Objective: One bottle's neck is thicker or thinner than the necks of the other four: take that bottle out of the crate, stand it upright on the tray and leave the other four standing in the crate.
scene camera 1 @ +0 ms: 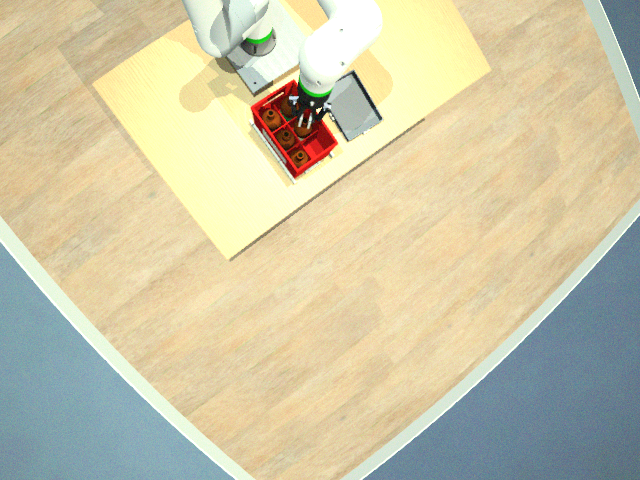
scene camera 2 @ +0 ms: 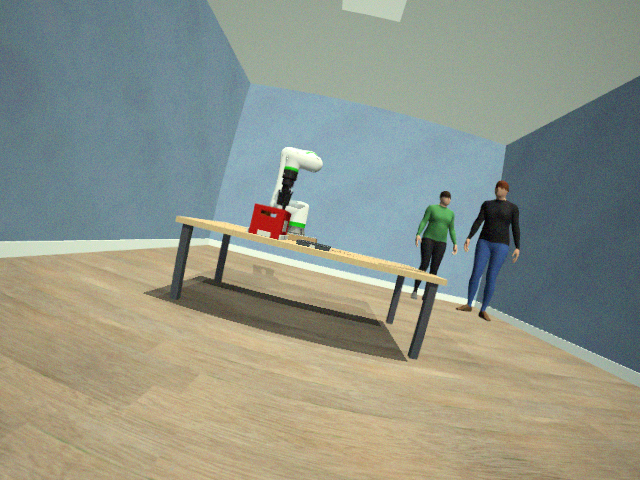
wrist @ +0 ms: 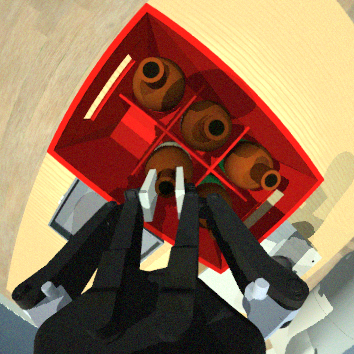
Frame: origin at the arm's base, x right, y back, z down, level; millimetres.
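Where they show: gripper, between the fingertips: (scene camera 1: 304,123) (wrist: 166,178); arm's base, origin of its link: (scene camera 1: 258,39) (scene camera 2: 294,234).
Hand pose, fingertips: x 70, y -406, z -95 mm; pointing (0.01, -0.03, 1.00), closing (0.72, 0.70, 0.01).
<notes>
Things, the pixels of their centre, and the offset from my fingertips. "spot": a spot on its surface instead. Level surfaces: height alone.
- red crate, middle of its body: (wrist: 188,149) (scene camera 1: 293,133) (scene camera 2: 271,222) dy +3, dx +42, dz +47 mm
- brown bottle, middle of its body: (wrist: 168,168) (scene camera 1: 302,128) dy +0, dx -1, dz +49 mm
- grey tray, a spot on its surface: (wrist: 81,207) spot: dy -90, dx -238, dz +130 mm
- light wooden table, height of its surface: dz +135 mm
- crate cell, a spot on its surface: (wrist: 137,126) spot: dy -91, dx +5, dz +127 mm
A red crate (scene camera 1: 321,144) (scene camera 2: 268,219) (wrist: 105,154) stands on the table and holds several brown bottles. In the wrist view three of them (wrist: 158,82) (wrist: 207,124) (wrist: 251,165) stand free in their cells. A further one (wrist: 212,191) is mostly hidden behind a finger. My gripper (wrist: 166,178) (scene camera 1: 305,121) (scene camera 2: 283,198) reaches down into the crate and is shut on the neck of another brown bottle (wrist: 168,161) (scene camera 1: 304,130), which is still in its cell. The grey tray (scene camera 1: 353,106) (wrist: 81,207) lies right beside the crate, with nothing on it.
The crate and tray sit on a light wooden table (scene camera 1: 180,170) (scene camera 2: 361,258) near the robot's base (scene camera 1: 258,56). One crate cell (wrist: 137,126) is empty. Two people (scene camera 2: 436,232) (scene camera 2: 493,242) stand beyond the table's far end.
</notes>
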